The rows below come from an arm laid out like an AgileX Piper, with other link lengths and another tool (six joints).
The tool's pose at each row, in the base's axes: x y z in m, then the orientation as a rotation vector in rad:
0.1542, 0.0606, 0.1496, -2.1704, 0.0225, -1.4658
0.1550, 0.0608, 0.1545, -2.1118, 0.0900, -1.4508
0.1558, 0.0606, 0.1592, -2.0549, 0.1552, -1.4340
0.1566, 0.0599, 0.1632, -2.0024, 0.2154, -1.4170
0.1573, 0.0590, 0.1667, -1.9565, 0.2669, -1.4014
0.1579, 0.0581, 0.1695, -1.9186, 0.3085, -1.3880
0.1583, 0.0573, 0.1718, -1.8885, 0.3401, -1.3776
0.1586, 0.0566, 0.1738, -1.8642, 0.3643, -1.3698
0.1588, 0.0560, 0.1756, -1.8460, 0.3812, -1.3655
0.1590, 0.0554, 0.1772, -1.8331, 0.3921, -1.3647
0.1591, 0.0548, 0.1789, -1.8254, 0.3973, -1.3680
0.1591, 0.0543, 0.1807, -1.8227, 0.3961, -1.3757
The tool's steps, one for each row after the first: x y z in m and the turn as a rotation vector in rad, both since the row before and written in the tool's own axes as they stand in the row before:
0.0045, -0.0020, -0.0006, 0.0210, 0.0274, 0.0687
0.0043, -0.0019, -0.0006, 0.0194, 0.0259, 0.0676
0.0039, -0.0014, -0.0005, 0.0167, 0.0237, 0.0632
0.0034, -0.0012, -0.0004, 0.0141, 0.0206, 0.0550
0.0028, -0.0010, -0.0003, 0.0113, 0.0168, 0.0452
0.0023, -0.0009, -0.0003, 0.0091, 0.0134, 0.0350
0.0019, -0.0009, -0.0003, 0.0076, 0.0110, 0.0273
0.0017, -0.0009, -0.0003, 0.0058, 0.0089, 0.0189
0.0015, -0.0008, -0.0002, 0.0041, 0.0074, 0.0116
0.0015, -0.0009, -0.0003, 0.0024, 0.0064, 0.0042
0.0015, -0.0010, -0.0004, 0.0011, 0.0054, -0.0037

